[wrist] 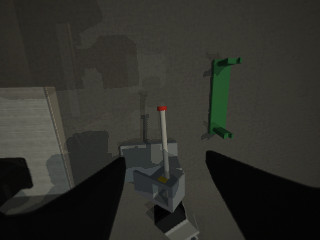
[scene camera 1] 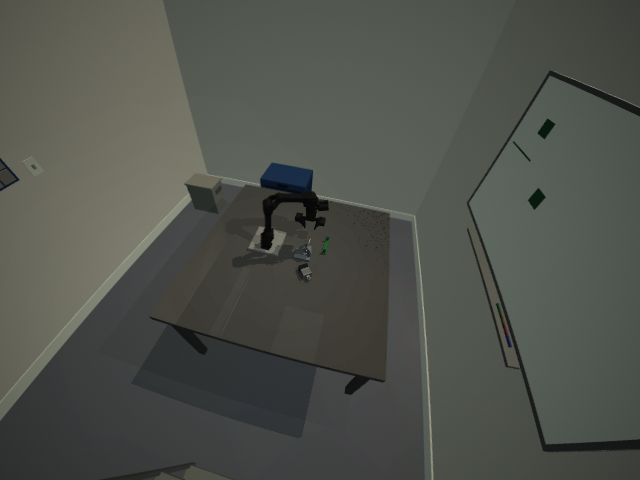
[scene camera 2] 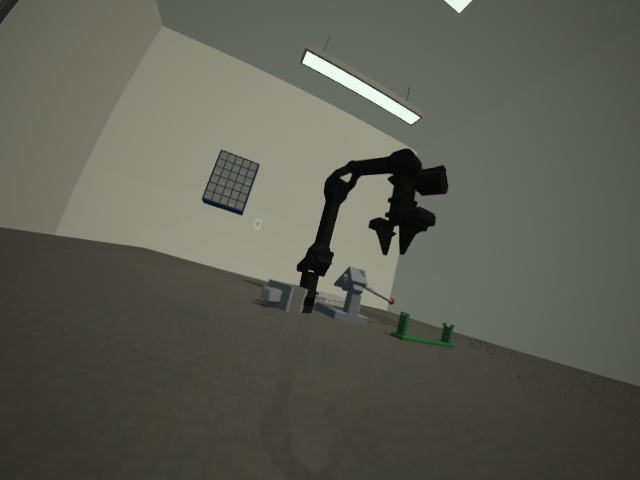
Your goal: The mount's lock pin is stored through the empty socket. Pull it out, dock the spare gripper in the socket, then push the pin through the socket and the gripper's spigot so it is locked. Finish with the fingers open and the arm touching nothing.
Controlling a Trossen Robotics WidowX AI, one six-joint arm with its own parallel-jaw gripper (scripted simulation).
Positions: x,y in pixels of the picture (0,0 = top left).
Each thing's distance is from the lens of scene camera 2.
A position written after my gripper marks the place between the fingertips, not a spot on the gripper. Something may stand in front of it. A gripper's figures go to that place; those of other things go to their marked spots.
my gripper (scene camera 2: pixel 392 254): 59 cm
spare gripper (scene camera 2: pixel 290 298): 40 cm
green cradle (scene camera 2: pixel 401 332): 46 cm
The marked spots on the green cradle and the spare gripper are 21 cm apart.
